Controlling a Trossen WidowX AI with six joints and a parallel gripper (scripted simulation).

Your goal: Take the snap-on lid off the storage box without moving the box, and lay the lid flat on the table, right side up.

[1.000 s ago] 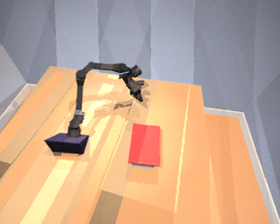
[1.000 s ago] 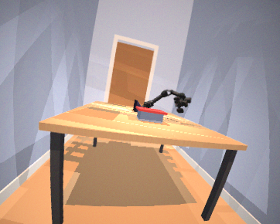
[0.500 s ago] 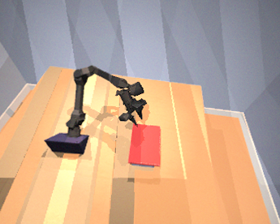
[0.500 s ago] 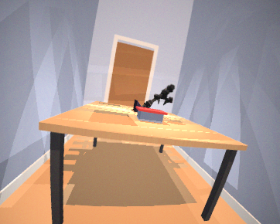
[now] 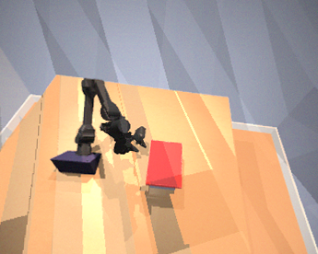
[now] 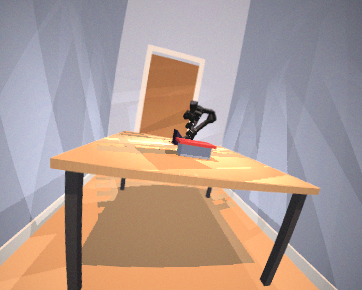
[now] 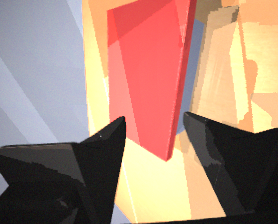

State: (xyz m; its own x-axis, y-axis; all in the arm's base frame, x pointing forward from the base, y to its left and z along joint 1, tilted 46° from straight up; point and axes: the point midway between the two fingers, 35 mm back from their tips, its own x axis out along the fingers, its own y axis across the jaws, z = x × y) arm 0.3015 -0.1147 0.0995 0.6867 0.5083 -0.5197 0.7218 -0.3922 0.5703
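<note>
Right now the lid is 120 mm ahead of my gripper tip and 90 mm below it. Round my gripper tip: storage box (120 mm ahead, 140 mm below).
</note>
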